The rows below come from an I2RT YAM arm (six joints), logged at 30 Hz.
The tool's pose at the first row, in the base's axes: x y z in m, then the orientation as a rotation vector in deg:
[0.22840 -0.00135 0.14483 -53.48 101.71 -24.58]
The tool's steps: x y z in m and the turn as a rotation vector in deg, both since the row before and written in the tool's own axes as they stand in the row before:
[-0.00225 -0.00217 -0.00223 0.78 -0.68 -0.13]
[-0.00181 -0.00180 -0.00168 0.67 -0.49 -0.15]
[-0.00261 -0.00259 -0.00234 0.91 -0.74 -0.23]
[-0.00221 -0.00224 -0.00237 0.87 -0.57 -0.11]
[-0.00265 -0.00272 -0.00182 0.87 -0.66 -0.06]
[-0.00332 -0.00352 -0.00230 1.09 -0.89 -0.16]
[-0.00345 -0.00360 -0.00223 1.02 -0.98 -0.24]
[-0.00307 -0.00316 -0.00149 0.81 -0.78 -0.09]
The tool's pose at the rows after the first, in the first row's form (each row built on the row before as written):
[0.22758 -0.00132 0.14858 -53.10 100.76 -24.96]
[0.22699 -0.00132 0.15158 -52.80 100.01 -25.36]
[0.22615 -0.00130 0.15586 -52.42 98.92 -25.88]
[0.22502 -0.00136 0.15963 -51.94 98.04 -26.37]
[0.22455 -0.00131 0.16381 -51.43 97.10 -26.77]
[0.22388 -0.00133 0.16913 -50.87 95.83 -27.29]
[0.22318 -0.00129 0.17455 -50.44 94.47 -27.76]
[0.22290 -0.00116 0.17919 -50.01 93.43 -28.06]

